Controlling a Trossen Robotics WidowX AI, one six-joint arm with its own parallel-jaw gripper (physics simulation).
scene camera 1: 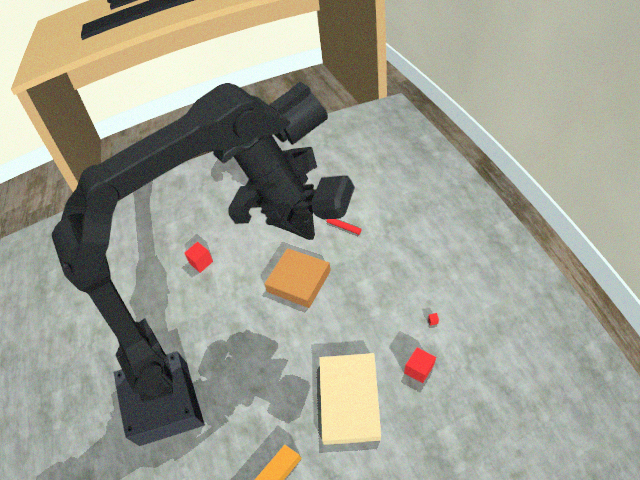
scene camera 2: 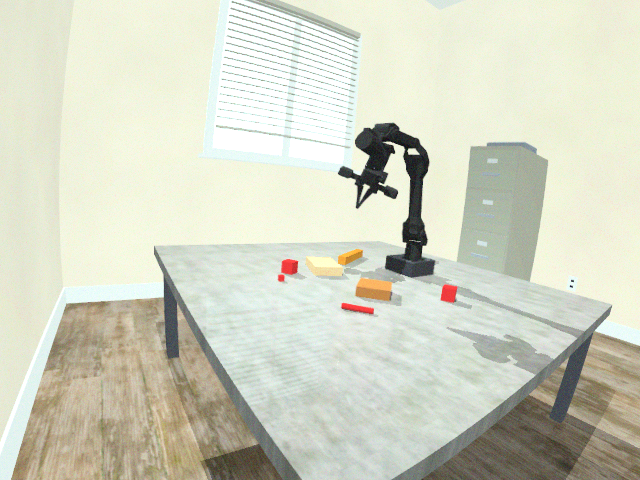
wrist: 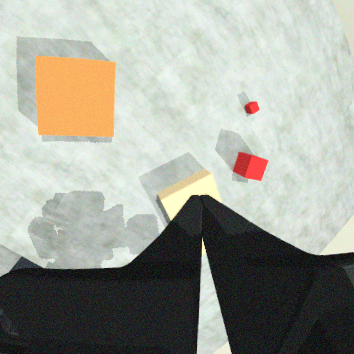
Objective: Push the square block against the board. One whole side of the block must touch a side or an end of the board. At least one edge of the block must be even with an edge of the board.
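Pixels of known places: gripper, fingertip midpoint: (scene camera 1: 311, 237) (scene camera 2: 356, 208) (wrist: 198, 202); arm's base, origin of the base link: (scene camera 1: 154, 382) (scene camera 2: 412, 259).
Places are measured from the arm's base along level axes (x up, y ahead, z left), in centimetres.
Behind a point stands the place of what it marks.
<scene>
The square block (scene camera 1: 298, 276) @(x -2.7, y 32.2, z 14.8 cm) (scene camera 2: 373, 289) @(x -2.9, y 35.6, z 19.1 cm) (wrist: 75, 96) @(x -2.7, y 32.3, z 15.8 cm) is orange and lies flat on the table. The board (scene camera 1: 349, 397) @(x -2.7, y 32.7, z -12.8 cm) (scene camera 2: 324, 266) @(x -2.7, y 36.2, z -6.3 cm) (wrist: 192, 190) @(x -2.7, y 35.3, z -6.4 cm) is a cream rectangular slab, also flat. The two are apart, with a stretch of table between them, and the block is turned at an angle to the board in scene camera 1. My gripper (scene camera 1: 312, 237) @(x 18.3, y 34.6, z 6.1 cm) (scene camera 2: 357, 207) @(x 18.3, y 34.6, z 6.1 cm) (wrist: 198, 202) @(x 18.3, y 34.6, z 6.1 cm) is shut with nothing between its fingers. It hangs well above the table, touching neither piece. In the wrist view the fingers hide most of the board.
A red cube (scene camera 1: 420, 364) @(x -1.6, y 46.2, z -12.1 cm) (scene camera 2: 289, 266) @(x -3.0, y 47.7, z -9.6 cm) (wrist: 251, 166) @(x -1.6, y 46.0, z -10.5 cm) and a tiny red cube (scene camera 1: 433, 319) @(x -4.0, y 53.1, z -3.8 cm) (scene camera 2: 281, 277) @(x -4.4, y 53.7, z -2.6 cm) (wrist: 252, 107) @(x -4.0, y 53.1, z -3.2 cm) lie beside the board. Another red cube (scene camera 1: 199, 256) @(x -1.6, y 13.7, z 27.0 cm) (scene camera 2: 448, 293) @(x -3.1, y 14.9, z 29.7 cm), a red rod (scene camera 1: 343, 226) @(x -4.6, y 45.5, z 25.0 cm) (scene camera 2: 357, 308) @(x -4.7, y 46.2, z 26.1 cm) and an orange bar (scene camera 1: 279, 465) @(x -2.5, y 17.7, z -20.6 cm) (scene camera 2: 350, 256) @(x -3.0, y 15.0, z -20.4 cm) lie elsewhere.
</scene>
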